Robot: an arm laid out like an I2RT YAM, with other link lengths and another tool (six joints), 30 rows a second.
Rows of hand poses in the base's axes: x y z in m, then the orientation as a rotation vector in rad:
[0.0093, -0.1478, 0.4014, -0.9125, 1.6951, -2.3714]
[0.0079, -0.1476, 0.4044, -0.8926, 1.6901, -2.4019]
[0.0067, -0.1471, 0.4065, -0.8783, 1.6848, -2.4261]
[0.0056, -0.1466, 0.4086, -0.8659, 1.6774, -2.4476]
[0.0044, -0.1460, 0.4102, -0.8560, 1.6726, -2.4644]
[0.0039, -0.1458, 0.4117, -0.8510, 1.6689, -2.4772]
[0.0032, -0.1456, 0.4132, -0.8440, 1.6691, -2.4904]
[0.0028, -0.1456, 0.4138, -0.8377, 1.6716, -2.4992]
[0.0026, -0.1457, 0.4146, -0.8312, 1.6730, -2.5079]
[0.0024, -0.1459, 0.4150, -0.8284, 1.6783, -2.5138]
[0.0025, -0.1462, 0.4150, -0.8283, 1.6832, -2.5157]
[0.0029, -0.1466, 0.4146, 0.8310, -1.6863, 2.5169]
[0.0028, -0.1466, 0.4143, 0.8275, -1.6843, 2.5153]
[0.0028, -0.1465, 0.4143, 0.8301, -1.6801, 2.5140]
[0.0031, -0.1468, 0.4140, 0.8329, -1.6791, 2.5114]
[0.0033, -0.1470, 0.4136, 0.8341, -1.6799, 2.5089]
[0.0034, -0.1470, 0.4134, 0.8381, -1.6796, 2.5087]
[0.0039, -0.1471, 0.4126, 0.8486, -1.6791, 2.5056]
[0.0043, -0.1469, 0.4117, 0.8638, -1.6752, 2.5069]
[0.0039, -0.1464, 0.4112, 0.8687, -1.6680, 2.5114]
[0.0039, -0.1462, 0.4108, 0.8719, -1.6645, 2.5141]
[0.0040, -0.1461, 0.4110, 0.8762, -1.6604, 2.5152]
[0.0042, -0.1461, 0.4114, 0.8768, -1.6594, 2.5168]
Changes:
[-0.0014, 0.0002, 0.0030, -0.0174, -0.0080, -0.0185]
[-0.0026, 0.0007, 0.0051, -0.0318, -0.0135, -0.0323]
[-0.0037, 0.0012, 0.0072, -0.0455, -0.0189, -0.0430]
[-0.0049, 0.0018, 0.0088, -0.0559, -0.0228, -0.0521]
[-0.0054, 0.0020, 0.0103, -0.0641, -0.0241, -0.0587]
[-0.0061, 0.0022, 0.0118, -0.0709, -0.0252, -0.0681]
[-0.0065, 0.0022, 0.0124, -0.0744, -0.0263, -0.0761]
[-0.0067, 0.0021, 0.0132, -0.0783, -0.0278, -0.0834]
[-0.0069, 0.0019, 0.0136, -0.0795, -0.0263, -0.0906]
[-0.0068, 0.0016, 0.0136, -0.0789, -0.0243, -0.0947]
[-0.0064, 0.0012, 0.0132, -0.0788, -0.0211, -0.0970]
[-0.0065, 0.0012, 0.0129, -0.0802, -0.0208, -0.1005]
[-0.0065, 0.0013, 0.0129, -0.0828, -0.0179, -0.1009]
[-0.0062, 0.0010, 0.0126, -0.0830, -0.0150, -0.1011]
[-0.0060, 0.0008, 0.0122, -0.0822, -0.0133, -0.1018]
[-0.0059, 0.0008, 0.0120, -0.0821, -0.0116, -0.0997]
[-0.0054, 0.0007, 0.0112, -0.0815, -0.0059, -0.0957]
[-0.0050, 0.0009, 0.0103, -0.0833, -0.0005, -0.0872]
[-0.0054, 0.0014, 0.0098, -0.0883, 0.0003, -0.0833]
[-0.0054, 0.0016, 0.0094, -0.0907, 0.0006, -0.0806]
[-0.0053, 0.0017, 0.0096, -0.0932, 0.0025, -0.0784]
[-0.0051, 0.0017, 0.0100, -0.0940, 0.0019, -0.0773]

